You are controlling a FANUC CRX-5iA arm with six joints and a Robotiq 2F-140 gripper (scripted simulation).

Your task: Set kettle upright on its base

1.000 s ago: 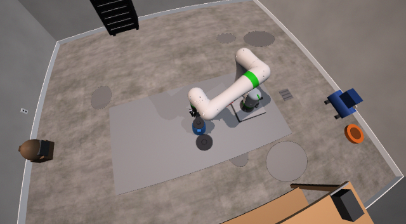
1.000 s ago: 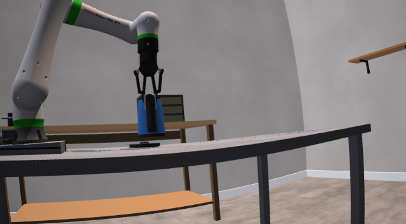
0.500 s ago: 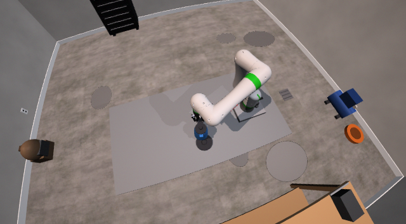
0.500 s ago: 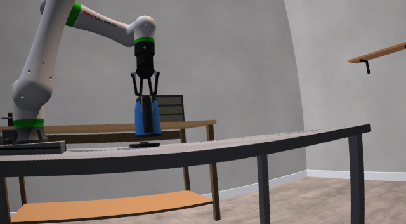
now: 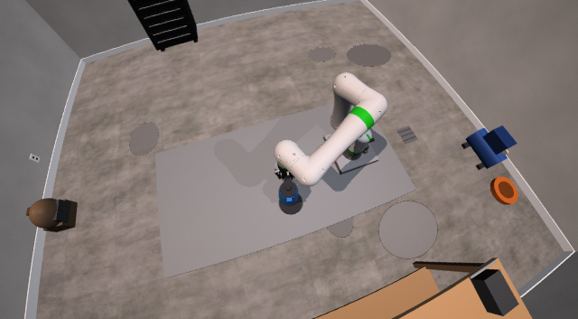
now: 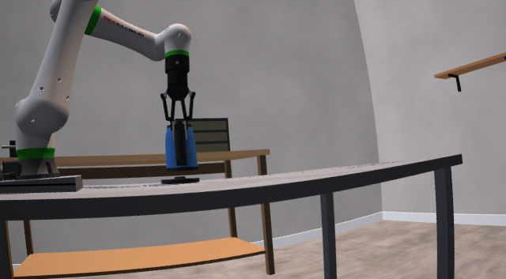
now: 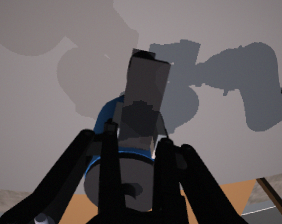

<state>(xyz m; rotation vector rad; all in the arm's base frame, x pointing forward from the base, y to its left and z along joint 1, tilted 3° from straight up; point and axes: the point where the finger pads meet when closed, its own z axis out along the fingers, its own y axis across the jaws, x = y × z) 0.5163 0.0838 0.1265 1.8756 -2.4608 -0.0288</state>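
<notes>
My gripper is now 50 mm above the blue kettle, 30 mm to the right of it and 10 mm short of it. From my hand the other things lie so: round black base 180 mm below, 100 mm to the left, 20 mm ahead.
</notes>
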